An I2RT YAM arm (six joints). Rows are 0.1 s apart.
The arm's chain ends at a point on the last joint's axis. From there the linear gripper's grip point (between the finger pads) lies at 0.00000 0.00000 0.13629 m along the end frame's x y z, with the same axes.
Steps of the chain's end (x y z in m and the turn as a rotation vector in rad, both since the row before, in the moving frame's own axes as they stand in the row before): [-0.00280 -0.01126 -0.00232 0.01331 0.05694 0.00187]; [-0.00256 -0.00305 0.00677 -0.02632 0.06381 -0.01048]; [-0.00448 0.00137 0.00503 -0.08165 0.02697 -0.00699]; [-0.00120 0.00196 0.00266 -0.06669 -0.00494 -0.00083]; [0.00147 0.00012 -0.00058 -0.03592 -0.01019 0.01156]
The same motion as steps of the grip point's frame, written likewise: [0.00496 -0.01307 -0.00255 0.01331 0.05694 0.00187]; [0.00615 0.00049 0.00645 -0.02632 0.06381 -0.01048]; [-0.00077 0.01247 0.00453 -0.08165 0.02697 -0.00699]; [-0.00187 0.01104 0.00236 -0.06669 -0.00494 -0.00083]; [0.00005 0.00501 -0.00067 -0.03592 -0.01019 0.01156]
